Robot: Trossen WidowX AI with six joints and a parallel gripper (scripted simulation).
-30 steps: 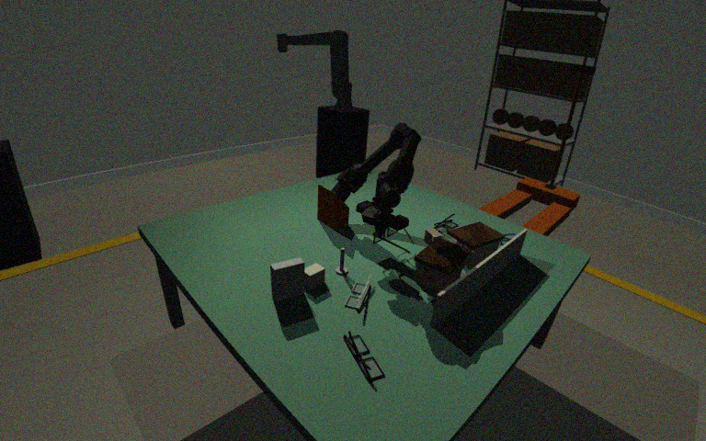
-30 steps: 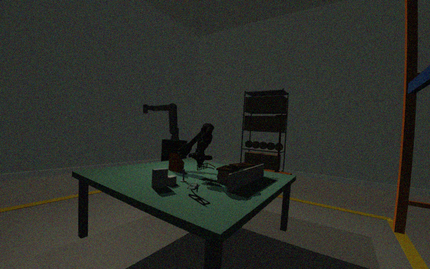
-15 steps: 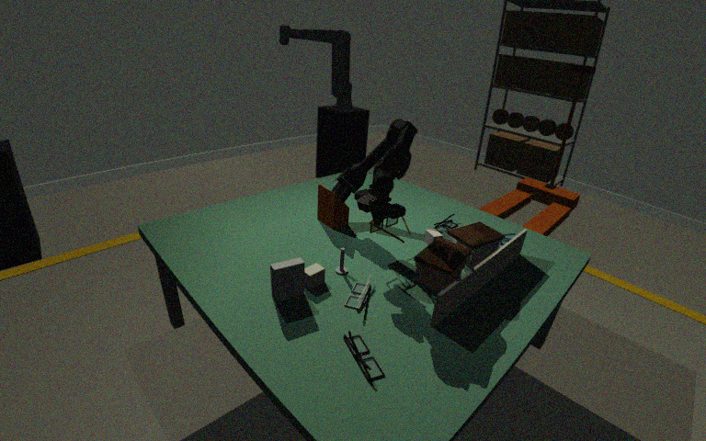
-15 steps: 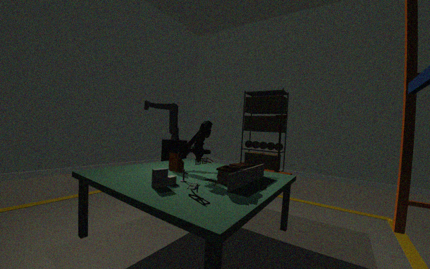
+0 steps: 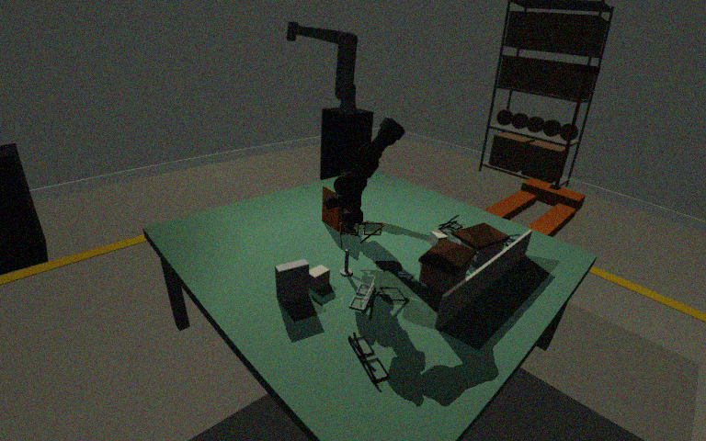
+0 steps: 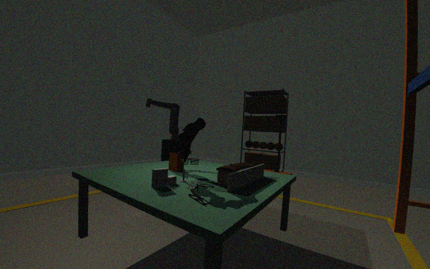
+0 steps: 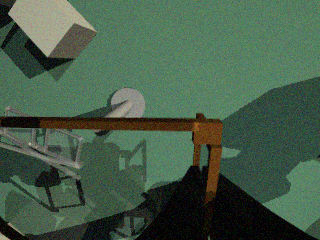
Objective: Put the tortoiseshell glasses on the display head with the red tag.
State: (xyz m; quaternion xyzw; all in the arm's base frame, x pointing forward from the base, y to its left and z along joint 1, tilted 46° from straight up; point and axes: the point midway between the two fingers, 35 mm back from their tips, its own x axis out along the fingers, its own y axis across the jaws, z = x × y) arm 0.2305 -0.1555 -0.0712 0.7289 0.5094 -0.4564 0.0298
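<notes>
Now: gripper tip 50 mm short of the small stand, 50 mm to the left of it and 100 mm above it. From my gripper tip the other things lie so: white panel: 390 mm ahead, 270 mm to the left, 70 mm below; brown stepped display head: 260 mm ahead, 150 mm to the left, 70 mm below.
</notes>
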